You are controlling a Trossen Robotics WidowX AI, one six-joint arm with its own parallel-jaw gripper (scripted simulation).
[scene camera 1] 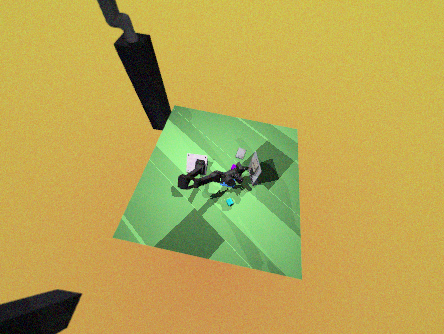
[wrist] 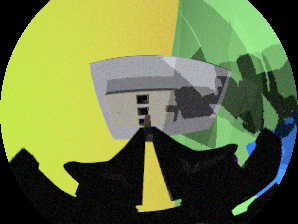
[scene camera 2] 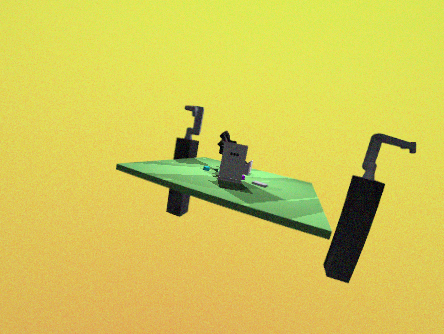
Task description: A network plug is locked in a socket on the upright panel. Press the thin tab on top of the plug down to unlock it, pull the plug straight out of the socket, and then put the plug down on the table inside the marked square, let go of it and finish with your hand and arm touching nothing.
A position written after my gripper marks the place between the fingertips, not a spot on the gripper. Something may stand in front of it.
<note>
In view: my gripper [wrist: 147, 130] and a grey upright panel [wrist: 181, 95].
</note>
